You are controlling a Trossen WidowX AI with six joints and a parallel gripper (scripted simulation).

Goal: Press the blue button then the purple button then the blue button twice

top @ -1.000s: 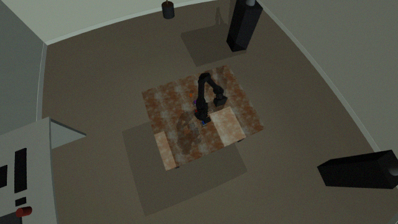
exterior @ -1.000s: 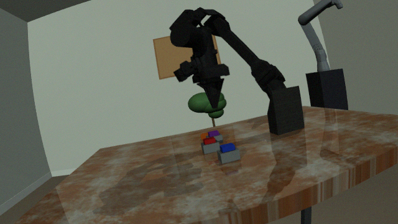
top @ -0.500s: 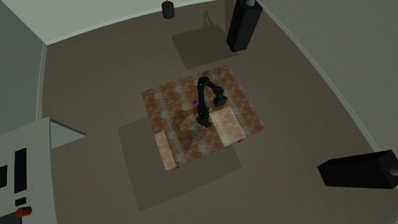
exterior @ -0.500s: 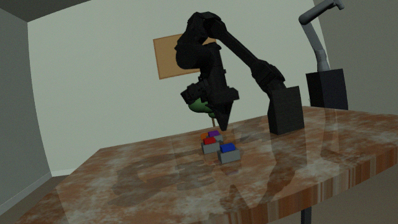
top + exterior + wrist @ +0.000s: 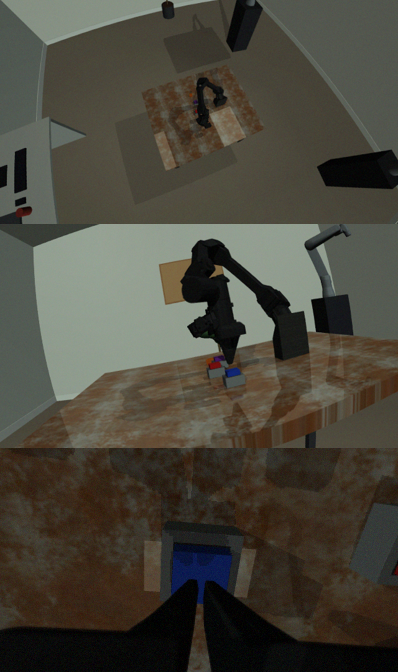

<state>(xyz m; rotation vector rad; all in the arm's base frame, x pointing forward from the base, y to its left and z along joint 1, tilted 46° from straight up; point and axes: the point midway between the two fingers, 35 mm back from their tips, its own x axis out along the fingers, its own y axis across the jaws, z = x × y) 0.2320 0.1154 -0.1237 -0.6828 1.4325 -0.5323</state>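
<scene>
Right now the blue button is 2 cm below my gripper tip. The rest, counted from my gripper tip: red button 3 cm ahead, 14 cm to the right, 2 cm below; then purple button 1 cm ahead, 24 cm to the right, 2 cm below.
</scene>
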